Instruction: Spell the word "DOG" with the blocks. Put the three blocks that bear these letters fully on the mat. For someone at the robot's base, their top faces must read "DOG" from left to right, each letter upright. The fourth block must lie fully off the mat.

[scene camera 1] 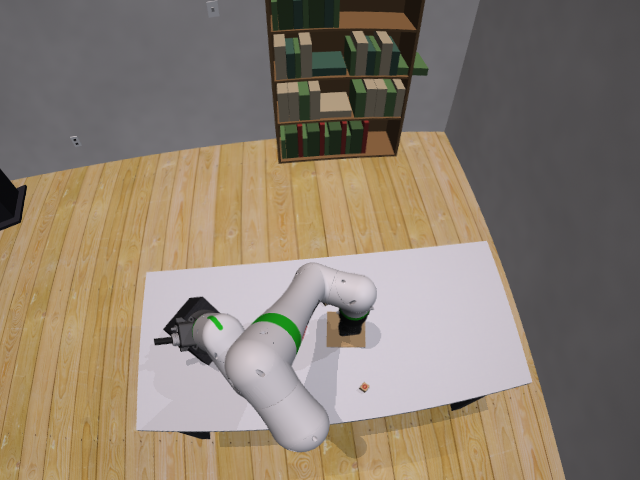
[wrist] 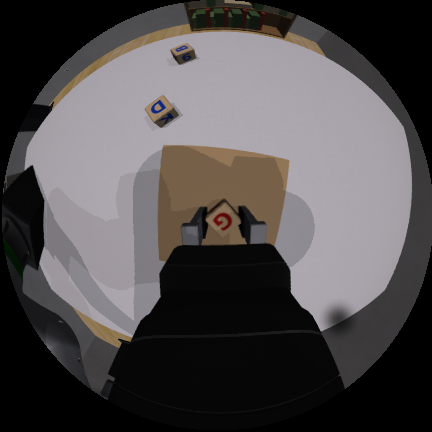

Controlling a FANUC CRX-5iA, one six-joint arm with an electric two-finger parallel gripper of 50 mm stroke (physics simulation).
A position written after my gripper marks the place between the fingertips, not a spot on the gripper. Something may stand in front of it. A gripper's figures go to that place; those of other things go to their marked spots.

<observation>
My gripper (wrist: 222,215): 0.17 m from the lens. A brown mat (wrist: 190,176) is 0.17 m from the lens.
</observation>
